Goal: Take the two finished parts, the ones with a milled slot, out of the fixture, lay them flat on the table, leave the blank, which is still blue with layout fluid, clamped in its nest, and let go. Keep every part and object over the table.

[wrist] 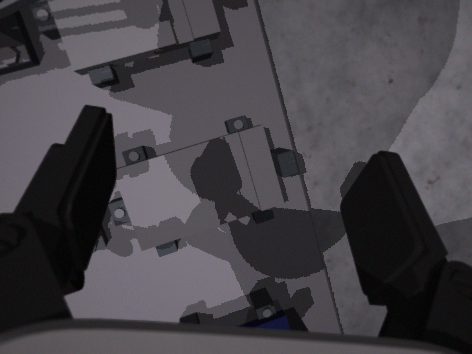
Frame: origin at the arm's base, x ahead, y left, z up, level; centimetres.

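Seen in the pictures: gripper, fingertip midpoint: point(241, 161).
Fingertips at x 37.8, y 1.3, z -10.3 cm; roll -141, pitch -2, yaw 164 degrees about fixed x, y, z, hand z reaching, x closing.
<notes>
Pixels of each thing's top centre, then the offset from my fingertips to it. "*": a spot on its surface instead. Level surfaces: height alone.
- grey finished part, top centre: point(202, 187) dx +1.1, dy +2.2, dz -8.3 cm
- grey part, surface spot: point(135, 42) * dx +3.6, dy -6.1, dz -7.8 cm
- blue blank, surface spot: point(272, 322) * dx -1.9, dy +11.0, dz -7.3 cm
- block, top centre: point(288, 164) dx -3.8, dy +1.4, dz -7.1 cm
- dark open-framed object, surface spot: point(31, 42) * dx +9.3, dy -7.0, dz -9.6 cm
- pale flat surface, surface height: dz -9.9 cm
A grey finished part point(182, 180) lies in the middle nest, with small dark blocks around it and a thin line across it near its right end. Another grey part point(135, 42) shows at the upper left, beside more blocks, and is cut off by the view's top edge. The blue blank point(272, 322) shows at the bottom, partly hidden by the gripper body, with a block at its edge. My gripper point(241, 161) is wide open and empty. Its fingers stand left and right over the middle part and are not touching it. Shadows hide slot details.
Small blocks stand around the nests, such as one block point(287, 163) at the middle part's right end. A dark open-framed object point(31, 42) is at the upper left. The pale flat surface point(240, 85) ends at a long straight edge; a mottled grey surface point(350, 75) lies beyond it on the right.
</notes>
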